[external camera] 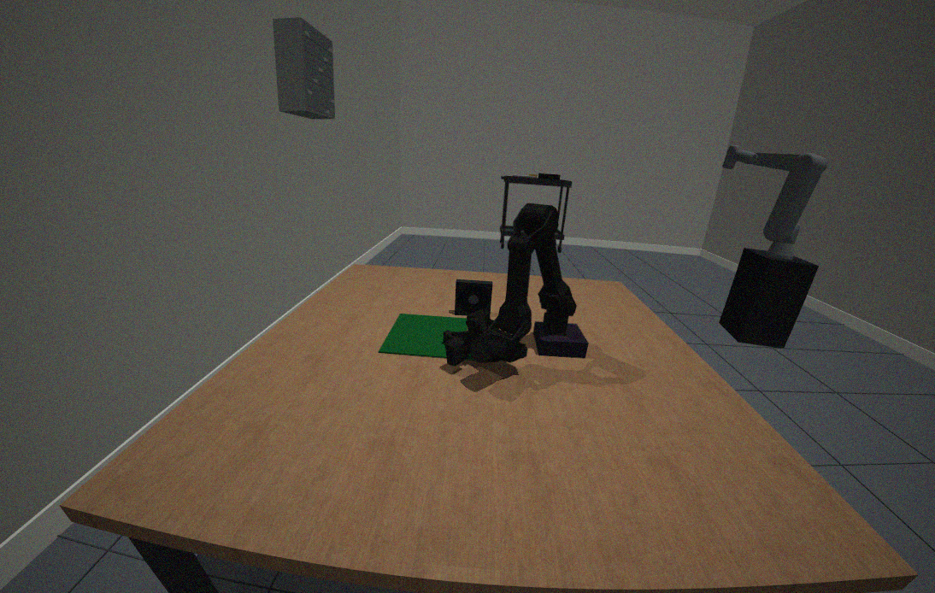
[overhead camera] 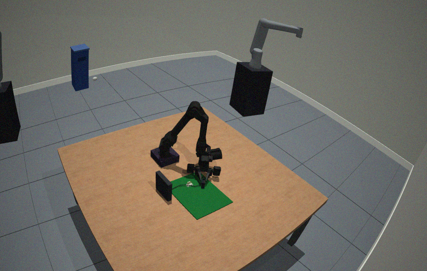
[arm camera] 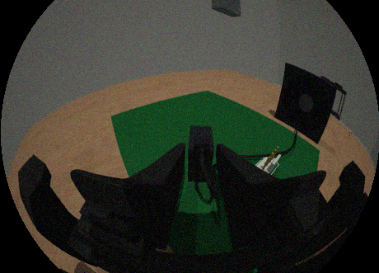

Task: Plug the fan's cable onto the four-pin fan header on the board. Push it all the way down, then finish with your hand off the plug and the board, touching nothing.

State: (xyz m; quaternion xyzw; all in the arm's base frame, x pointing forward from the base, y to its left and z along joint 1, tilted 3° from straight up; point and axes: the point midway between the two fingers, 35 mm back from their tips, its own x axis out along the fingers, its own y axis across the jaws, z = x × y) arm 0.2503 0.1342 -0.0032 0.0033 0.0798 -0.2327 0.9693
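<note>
My gripper tip is 1 cm above the dark plug. The rest, counted from my gripper tip: white four-pin header (3 cm behind, 7 cm to the right, 4 cm below); then green board (5 cm ahead, 5 cm to the right, 5 cm below); then black square fan (1 cm behind, 23 cm to the right, 2 cm above).
</note>
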